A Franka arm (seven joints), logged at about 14 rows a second.
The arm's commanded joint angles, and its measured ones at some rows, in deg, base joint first. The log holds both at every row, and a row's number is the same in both.
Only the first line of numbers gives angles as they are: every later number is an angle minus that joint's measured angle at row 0.
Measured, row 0: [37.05, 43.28, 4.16, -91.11, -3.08, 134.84, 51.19]
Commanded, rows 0 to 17: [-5.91, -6.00, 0.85, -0.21, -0.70, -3.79, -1.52]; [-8.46, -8.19, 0.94, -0.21, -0.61, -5.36, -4.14]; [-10.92, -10.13, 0.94, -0.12, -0.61, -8.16, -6.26]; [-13.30, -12.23, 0.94, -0.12, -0.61, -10.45, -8.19]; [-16.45, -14.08, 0.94, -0.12, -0.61, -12.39, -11.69]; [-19.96, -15.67, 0.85, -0.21, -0.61, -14.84, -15.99]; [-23.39, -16.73, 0.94, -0.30, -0.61, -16.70, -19.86]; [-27.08, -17.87, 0.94, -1.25, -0.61, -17.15, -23.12]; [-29.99, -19.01, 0.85, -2.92, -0.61, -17.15, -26.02]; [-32.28, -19.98, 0.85, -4.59, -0.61, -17.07, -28.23]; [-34.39, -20.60, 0.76, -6.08, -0.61, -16.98, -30.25]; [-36.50, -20.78, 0.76, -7.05, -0.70, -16.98, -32.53]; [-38.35, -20.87, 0.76, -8.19, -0.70, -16.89, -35.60]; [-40.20, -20.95, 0.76, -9.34, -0.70, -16.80, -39.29]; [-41.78, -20.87, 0.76, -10.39, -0.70, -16.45, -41.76]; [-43.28, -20.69, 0.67, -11.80, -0.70, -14.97, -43.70]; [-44.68, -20.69, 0.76, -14.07, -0.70, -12.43, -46.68]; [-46.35, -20.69, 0.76, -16.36, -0.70, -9.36, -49.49]
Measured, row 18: [-43.00, -18.38, -0.56, -10.74, -0.06, -13.65, -45.11]
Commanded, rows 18 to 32: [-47.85, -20.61, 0.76, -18.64, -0.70, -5.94, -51.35]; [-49.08, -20.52, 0.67, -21.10, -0.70, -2.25, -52.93]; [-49.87, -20.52, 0.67, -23.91, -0.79, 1.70, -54.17]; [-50.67, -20.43, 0.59, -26.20, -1.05, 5.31, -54.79]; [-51.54, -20.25, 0.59, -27.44, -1.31, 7.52, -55.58]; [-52.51, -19.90, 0.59, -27.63, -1.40, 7.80, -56.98]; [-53.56, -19.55, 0.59, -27.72, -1.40, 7.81, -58.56]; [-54.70, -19.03, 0.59, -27.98, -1.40, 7.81, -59.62]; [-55.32, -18.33, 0.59, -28.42, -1.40, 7.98, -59.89]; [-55.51, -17.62, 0.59, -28.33, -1.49, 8.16, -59.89]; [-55.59, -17.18, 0.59, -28.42, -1.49, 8.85, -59.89]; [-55.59, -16.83, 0.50, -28.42, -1.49, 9.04, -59.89]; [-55.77, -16.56, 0.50, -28.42, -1.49, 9.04, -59.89]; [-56.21, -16.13, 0.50, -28.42, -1.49, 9.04, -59.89]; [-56.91, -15.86, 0.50, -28.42, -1.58, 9.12, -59.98]
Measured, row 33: [-54.63, -15.90, -0.57, -28.09, -0.35, 8.56, -59.69]
